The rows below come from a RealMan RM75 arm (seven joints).
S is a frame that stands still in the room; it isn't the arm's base.
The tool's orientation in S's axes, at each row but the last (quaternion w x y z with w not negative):
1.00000 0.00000 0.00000 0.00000
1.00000 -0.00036 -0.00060 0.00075
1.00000 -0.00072 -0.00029 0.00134
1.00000 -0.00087 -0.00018 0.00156
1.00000 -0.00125 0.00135 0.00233
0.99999 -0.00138 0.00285 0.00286
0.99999 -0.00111 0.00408 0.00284
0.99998 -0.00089 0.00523 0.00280
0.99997 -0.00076 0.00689 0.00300
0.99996 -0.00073 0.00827 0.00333
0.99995 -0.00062 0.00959 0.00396
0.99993 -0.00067 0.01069 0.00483
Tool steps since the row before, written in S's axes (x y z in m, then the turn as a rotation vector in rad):
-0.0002 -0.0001 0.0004 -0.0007 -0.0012 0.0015
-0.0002 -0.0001 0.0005 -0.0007 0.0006 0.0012
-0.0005 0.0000 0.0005 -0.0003 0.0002 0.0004
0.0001 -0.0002 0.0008 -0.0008 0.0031 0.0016
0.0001 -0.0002 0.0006 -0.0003 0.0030 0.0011
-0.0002 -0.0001 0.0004 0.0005 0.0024 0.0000
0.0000 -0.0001 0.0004 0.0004 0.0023 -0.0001
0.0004 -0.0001 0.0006 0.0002 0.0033 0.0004
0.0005 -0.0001 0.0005 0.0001 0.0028 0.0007
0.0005 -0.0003 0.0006 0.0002 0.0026 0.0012
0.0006 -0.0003 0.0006 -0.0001 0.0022 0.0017
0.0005 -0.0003 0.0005 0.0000 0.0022 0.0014
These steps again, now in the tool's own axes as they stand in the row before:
-0.0002 -0.0001 0.0004 -0.0007 -0.0012 0.0015
-0.0002 -0.0001 0.0005 -0.0007 0.0006 0.0012
-0.0005 0.0000 0.0005 -0.0003 0.0002 0.0004
0.0001 -0.0002 0.0008 -0.0008 0.0031 0.0016
0.0001 -0.0002 0.0006 -0.0003 0.0030 0.0011
-0.0002 -0.0001 0.0004 0.0005 0.0024 0.0000
0.0000 -0.0001 0.0004 0.0004 0.0023 -0.0001
0.0004 -0.0001 0.0006 0.0002 0.0033 0.0004
0.0005 -0.0001 0.0005 0.0001 0.0028 0.0007
0.0005 -0.0003 0.0006 0.0002 0.0026 0.0012
0.0006 -0.0003 0.0006 -0.0001 0.0022 0.0017
0.0005 -0.0003 0.0005 0.0000 0.0022 0.0014

